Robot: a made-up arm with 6 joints. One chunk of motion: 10 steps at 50 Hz.
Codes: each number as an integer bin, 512 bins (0 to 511) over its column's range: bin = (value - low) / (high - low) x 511, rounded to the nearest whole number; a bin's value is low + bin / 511 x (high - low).
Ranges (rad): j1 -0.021..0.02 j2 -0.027..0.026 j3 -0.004..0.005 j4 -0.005..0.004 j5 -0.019..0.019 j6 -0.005..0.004
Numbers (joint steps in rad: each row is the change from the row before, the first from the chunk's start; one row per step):
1: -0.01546 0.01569 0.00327 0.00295 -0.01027 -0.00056
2: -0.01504 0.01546 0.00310 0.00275 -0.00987 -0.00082
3: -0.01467 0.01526 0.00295 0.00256 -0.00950 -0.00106
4: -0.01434 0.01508 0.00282 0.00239 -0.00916 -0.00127
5: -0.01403 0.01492 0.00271 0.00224 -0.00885 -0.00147
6: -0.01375 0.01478 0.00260 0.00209 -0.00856 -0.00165
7: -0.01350 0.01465 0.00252 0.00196 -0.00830 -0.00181
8: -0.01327 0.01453 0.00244 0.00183 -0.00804 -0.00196
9: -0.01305 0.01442 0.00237 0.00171 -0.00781 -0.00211
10: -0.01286 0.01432 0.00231 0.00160 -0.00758 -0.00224
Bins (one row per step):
1: 69 412 413 451 117 252
2: 74 409 403 440 123 237
3: 79 407 395 429 128 224
4: 83 406 387 420 132 212
5: 87 404 381 411 136 200
6: 90 403 375 403 140 190
7: 93 402 370 395 144 181
8: 96 400 366 388 147 173
9: 99 399 362 381 150 164
10: 101 398 358 375 154 157

